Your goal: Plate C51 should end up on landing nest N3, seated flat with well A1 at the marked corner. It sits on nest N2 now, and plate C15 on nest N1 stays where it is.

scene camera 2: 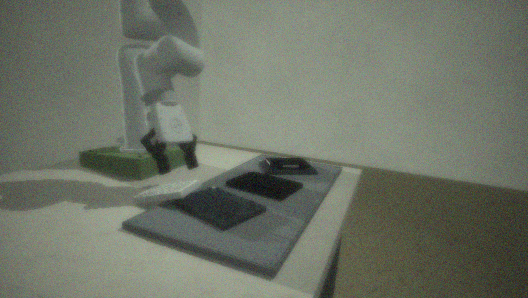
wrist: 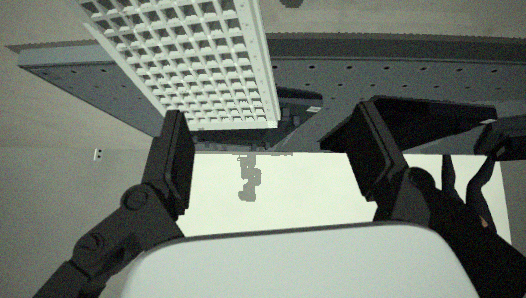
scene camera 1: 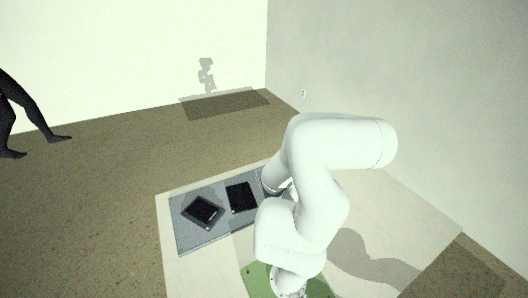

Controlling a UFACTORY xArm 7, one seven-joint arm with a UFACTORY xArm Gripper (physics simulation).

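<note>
My gripper (scene camera 2: 177,169) (wrist: 270,124) is open and empty, above the table near the white gridded plate. That plate (scene camera 2: 167,192) (wrist: 205,62) lies at the board's edge against the dark grey nest (scene camera 2: 222,209) (wrist: 296,112), partly overlapping it in view; its name is unreadable. The middle position holds a flat black rectangle (scene camera 1: 241,196) (scene camera 2: 265,185) (wrist: 435,114); I cannot tell whether a plate covers the nest there. At the far end in scene camera 2, a black plate (scene camera 1: 201,210) sits on its dark nest (scene camera 2: 305,171). In scene camera 1 the arm hides the gripper and the third nest.
The grey perforated board (scene camera 1: 182,242) (scene camera 2: 250,257) (wrist: 425,75) lies on the pale table (scene camera 1: 162,220) (scene camera 2: 75,250). The arm stands on a green base (scene camera 1: 255,276) (scene camera 2: 115,162). A person's dark legs (scene camera 1: 25,102) (wrist: 480,182) show beyond the table.
</note>
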